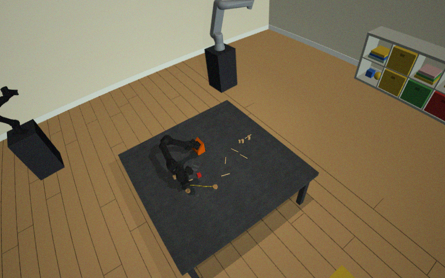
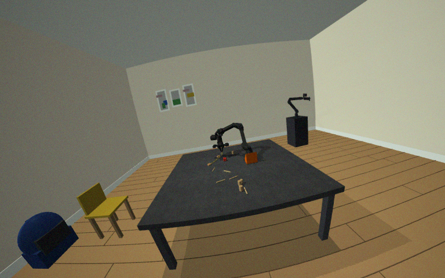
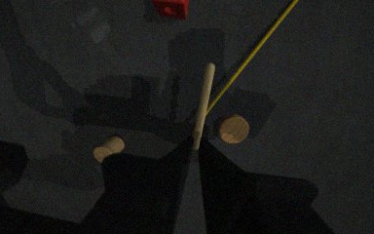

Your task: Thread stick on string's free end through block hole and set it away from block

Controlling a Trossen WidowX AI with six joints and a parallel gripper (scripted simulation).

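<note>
Now: the red block 14 cm to the left of my gripper tip, 4 cm below it and 1 cm behind it. Also, from my gripper tip: round wooden button (18 cm to the left, 16 cm ahead, 5 cm below); thin wooden stick (2 cm to the left).
</note>
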